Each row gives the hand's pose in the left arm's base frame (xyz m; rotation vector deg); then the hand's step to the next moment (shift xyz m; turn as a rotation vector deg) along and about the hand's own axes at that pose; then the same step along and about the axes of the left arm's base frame.
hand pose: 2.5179 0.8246 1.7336 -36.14 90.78 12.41
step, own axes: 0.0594 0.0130 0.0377 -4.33 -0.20 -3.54
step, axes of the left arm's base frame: 0.0261 0.0138 -0.0652 -2.97 -0.78 4.68
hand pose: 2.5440 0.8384 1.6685 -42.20 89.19 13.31
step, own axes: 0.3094 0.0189 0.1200 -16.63 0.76 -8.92
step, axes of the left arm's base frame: 0.1006 -0.0147 -0.3165 -8.45 0.78 16.87
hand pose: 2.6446 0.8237 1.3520 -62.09 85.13 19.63
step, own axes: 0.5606 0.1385 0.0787 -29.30 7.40 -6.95
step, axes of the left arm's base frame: 0.0202 -0.1054 -0.5728 -14.11 11.04 25.31
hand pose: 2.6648 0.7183 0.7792 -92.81 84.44 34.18
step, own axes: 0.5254 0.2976 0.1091 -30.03 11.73 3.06
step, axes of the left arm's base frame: -0.1642 -0.1895 -0.5600 -16.53 19.94 19.44
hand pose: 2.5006 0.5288 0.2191 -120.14 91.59 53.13
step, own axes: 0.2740 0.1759 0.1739 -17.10 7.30 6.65
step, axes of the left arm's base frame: -0.1749 -0.1427 -0.2920 -11.41 14.22 7.58
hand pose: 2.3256 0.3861 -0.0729 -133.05 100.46 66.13
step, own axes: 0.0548 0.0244 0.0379 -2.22 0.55 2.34
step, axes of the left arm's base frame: -0.0354 -0.0384 -0.0480 -1.95 2.62 -0.25
